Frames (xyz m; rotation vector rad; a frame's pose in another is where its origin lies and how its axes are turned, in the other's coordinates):
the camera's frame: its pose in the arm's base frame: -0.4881 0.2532 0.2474 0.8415 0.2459 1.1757
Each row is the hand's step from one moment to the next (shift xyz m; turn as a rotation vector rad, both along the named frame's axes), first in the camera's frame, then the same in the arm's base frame.
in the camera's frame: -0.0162 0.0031 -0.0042 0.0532 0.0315 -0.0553
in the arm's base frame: -0.0111 -0.0120 -0.0047 -0.0332 0.0760 -0.0028
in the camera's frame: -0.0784 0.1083 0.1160 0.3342 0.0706 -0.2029
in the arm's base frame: -0.0411 -0.1075 0.1345 -0.0343 0.3957 -0.0071
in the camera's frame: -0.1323 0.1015 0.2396 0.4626 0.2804 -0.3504
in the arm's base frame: 0.0137 -0.2117 0.2006 -0.2177 0.6027 0.0691
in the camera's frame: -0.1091 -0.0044 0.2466 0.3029 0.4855 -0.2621
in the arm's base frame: 0.1024 -0.2080 0.1378 -0.3761 0.4484 0.2317
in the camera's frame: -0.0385 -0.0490 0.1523 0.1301 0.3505 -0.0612
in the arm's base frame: 0.1076 -0.1089 0.0602 -0.2328 0.1878 0.2325
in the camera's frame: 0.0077 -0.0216 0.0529 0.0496 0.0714 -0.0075
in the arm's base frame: 0.0491 -0.0198 0.0229 -0.0353 0.0564 0.0564
